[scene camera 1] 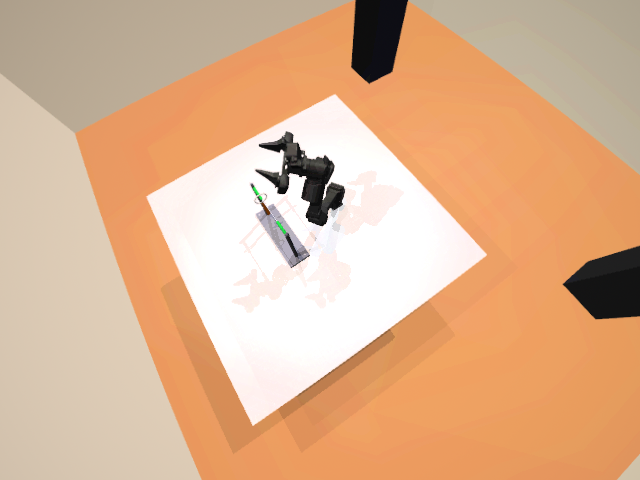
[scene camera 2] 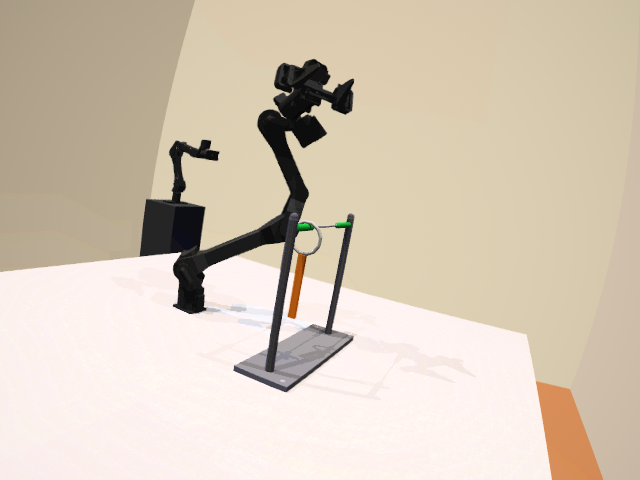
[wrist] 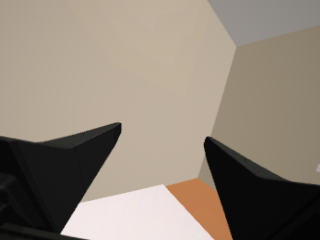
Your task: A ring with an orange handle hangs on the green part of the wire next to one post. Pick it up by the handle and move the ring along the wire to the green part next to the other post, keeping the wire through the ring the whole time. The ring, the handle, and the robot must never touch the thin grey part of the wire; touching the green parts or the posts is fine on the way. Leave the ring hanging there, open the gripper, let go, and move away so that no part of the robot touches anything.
Labels:
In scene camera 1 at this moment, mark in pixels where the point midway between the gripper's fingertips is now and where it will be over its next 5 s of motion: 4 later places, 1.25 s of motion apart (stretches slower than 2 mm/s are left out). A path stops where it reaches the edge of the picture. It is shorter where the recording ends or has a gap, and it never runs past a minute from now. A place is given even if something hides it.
The gripper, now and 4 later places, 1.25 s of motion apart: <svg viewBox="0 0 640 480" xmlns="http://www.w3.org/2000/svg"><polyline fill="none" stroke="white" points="256,157 275,143 277,206 266,211 262,216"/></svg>

